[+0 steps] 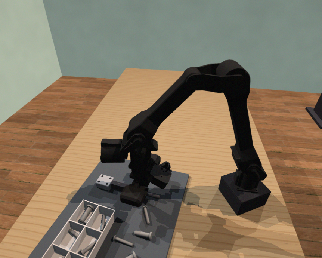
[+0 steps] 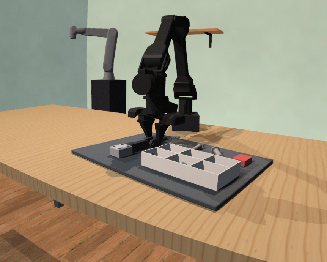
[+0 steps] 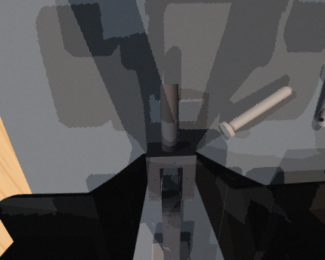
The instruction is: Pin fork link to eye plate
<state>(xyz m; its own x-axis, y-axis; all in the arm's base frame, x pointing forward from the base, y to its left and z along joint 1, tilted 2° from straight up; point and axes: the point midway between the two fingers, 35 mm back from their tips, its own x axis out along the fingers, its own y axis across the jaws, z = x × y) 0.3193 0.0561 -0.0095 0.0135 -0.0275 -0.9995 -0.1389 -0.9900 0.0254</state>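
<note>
Now: the dark bar 6 cm ahead of my hand, 1 cm to the right of it and 3 cm below it. Also, from my hand: grey mounting block: 14 cm ahead, 2 cm to the right, 2 cm below; dark mat: 6 cm ahead, 9 cm to the left, 5 cm below; thick pin: 3 cm behind, 13 cm to the left, 3 cm below.
</note>
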